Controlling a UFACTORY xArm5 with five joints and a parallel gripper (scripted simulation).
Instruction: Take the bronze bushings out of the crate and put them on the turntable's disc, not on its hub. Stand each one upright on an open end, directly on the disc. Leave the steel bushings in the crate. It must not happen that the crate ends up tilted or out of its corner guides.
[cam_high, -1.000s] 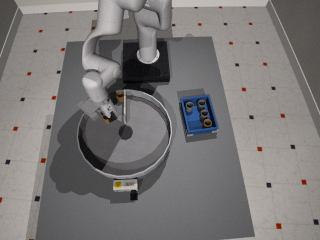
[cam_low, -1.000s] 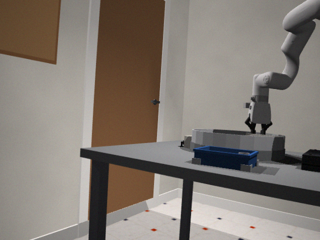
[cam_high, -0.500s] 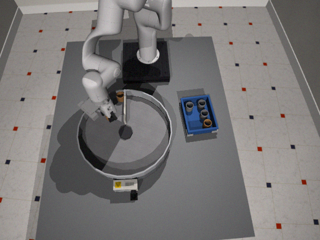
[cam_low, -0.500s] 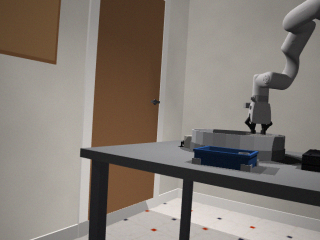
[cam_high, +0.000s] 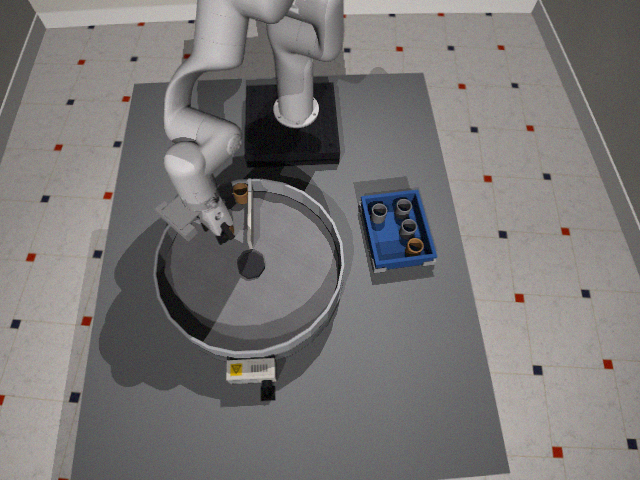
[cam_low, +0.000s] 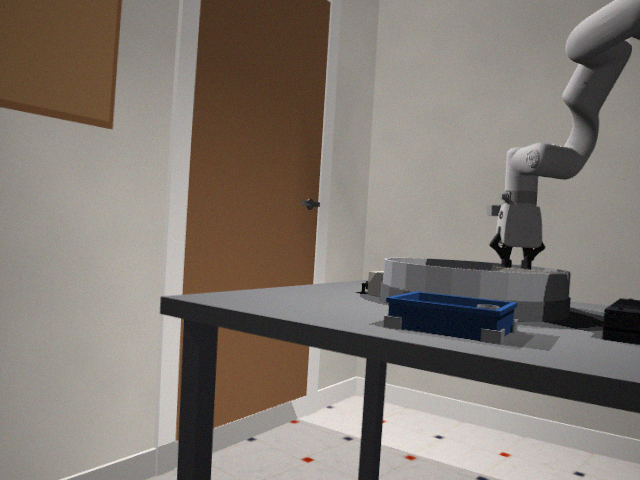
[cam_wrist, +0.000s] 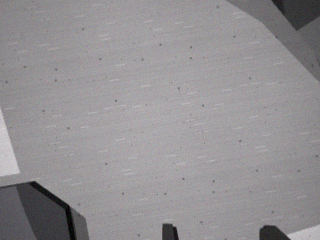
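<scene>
Now: hand 43 cm to the right of the blue crate, 7 cm above it and 1 cm short of it. Also, from my hand: turntable disc: 8 cm ahead, 7 cm to the left, 4 cm below.
</scene>
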